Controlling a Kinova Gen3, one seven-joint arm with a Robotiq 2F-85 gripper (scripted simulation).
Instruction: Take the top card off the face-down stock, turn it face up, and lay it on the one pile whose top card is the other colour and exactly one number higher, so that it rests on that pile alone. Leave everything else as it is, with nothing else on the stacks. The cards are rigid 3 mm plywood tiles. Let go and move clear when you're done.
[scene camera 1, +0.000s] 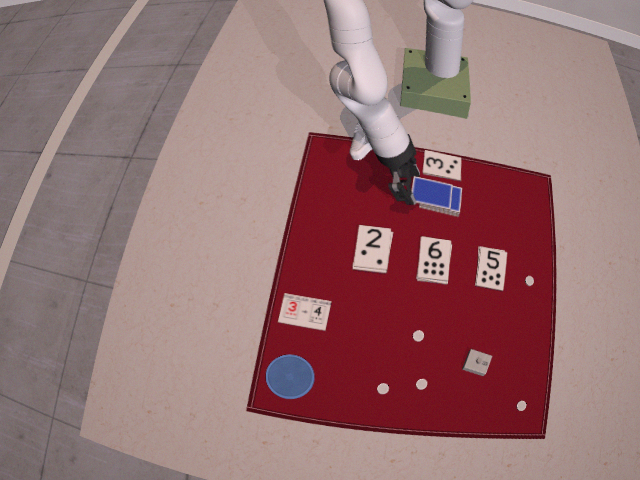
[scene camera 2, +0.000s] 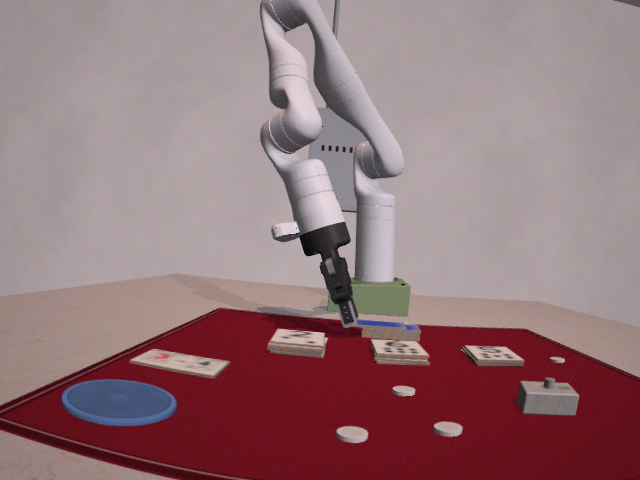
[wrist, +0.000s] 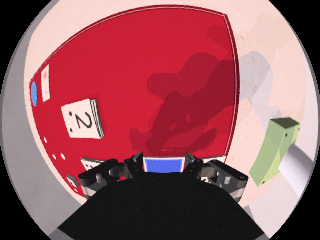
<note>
In view: the gripper (scene camera 2: 351, 323), a grey knobbed block (scene camera 2: 549, 397) and a red mat (scene camera 2: 265, 408).
The gripper shows as well in scene camera 1 (scene camera 1: 413, 189) and in the wrist view (wrist: 163, 159). The red mat also shows in scene camera 1 (scene camera 1: 368, 341) and in the wrist view (wrist: 164, 84).
</note>
